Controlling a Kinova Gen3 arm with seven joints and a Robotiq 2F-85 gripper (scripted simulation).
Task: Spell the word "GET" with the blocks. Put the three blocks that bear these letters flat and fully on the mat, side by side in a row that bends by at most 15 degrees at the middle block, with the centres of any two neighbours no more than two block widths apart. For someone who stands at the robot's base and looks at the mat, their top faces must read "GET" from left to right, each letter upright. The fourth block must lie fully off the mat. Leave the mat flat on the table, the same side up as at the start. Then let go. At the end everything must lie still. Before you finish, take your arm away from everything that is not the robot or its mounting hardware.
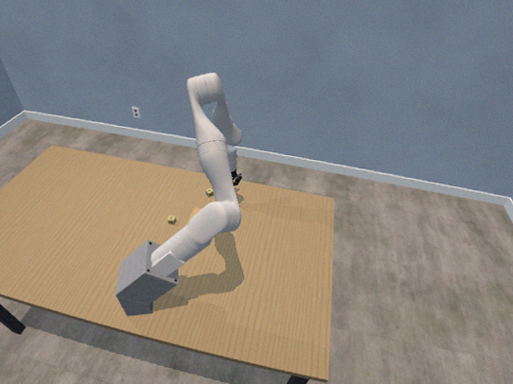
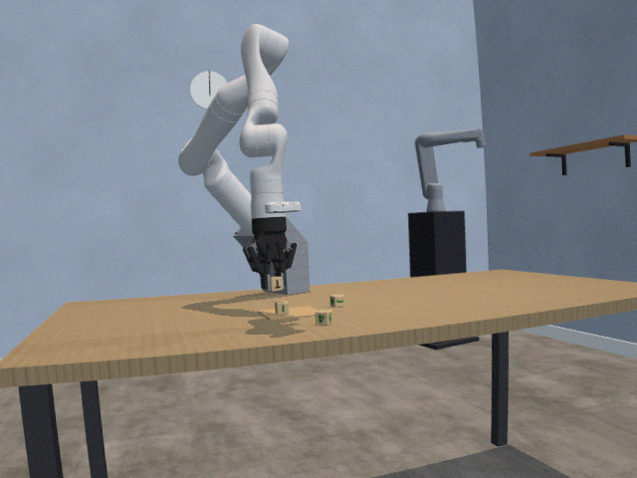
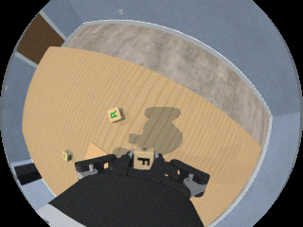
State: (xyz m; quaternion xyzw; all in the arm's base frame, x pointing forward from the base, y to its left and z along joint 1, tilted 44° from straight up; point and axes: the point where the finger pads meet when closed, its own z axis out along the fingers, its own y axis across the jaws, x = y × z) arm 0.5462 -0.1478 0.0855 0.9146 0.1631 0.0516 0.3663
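The G block lies 120 mm behind my hand, 70 mm to the left of it and 80 mm below it. From my hand the other things lie so: T block: right at my hand; then mat: 130 mm behind, 100 mm to the left, 100 mm below.
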